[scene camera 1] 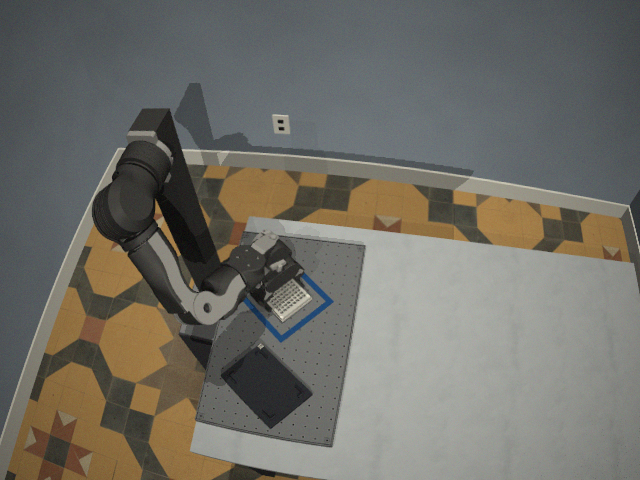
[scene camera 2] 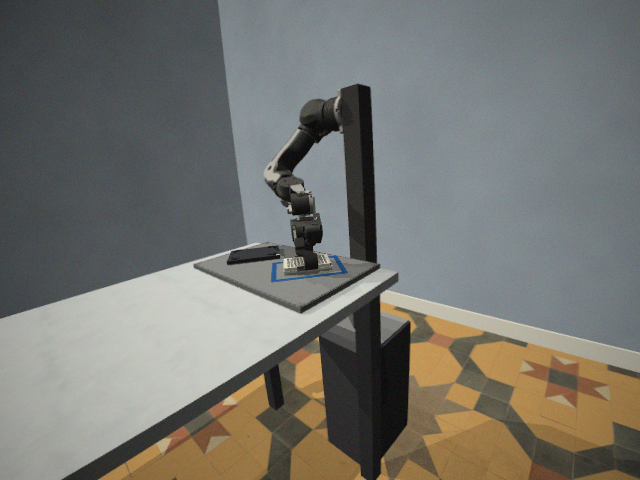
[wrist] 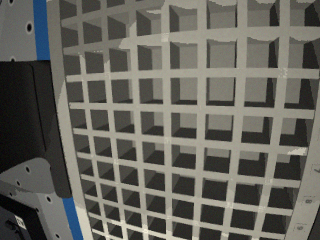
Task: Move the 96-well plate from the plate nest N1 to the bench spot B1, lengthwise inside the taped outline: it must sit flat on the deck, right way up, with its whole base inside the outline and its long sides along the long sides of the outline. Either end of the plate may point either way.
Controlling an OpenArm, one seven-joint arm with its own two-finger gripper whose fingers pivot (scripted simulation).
Labels:
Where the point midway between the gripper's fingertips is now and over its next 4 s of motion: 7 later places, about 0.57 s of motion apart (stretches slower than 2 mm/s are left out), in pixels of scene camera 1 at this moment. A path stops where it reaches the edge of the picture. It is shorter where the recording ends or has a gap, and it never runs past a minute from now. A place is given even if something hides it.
The gripper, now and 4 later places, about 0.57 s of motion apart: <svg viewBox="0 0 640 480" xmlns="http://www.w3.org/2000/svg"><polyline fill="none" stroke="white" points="279,292 279,293 279,291 277,282 275,273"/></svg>

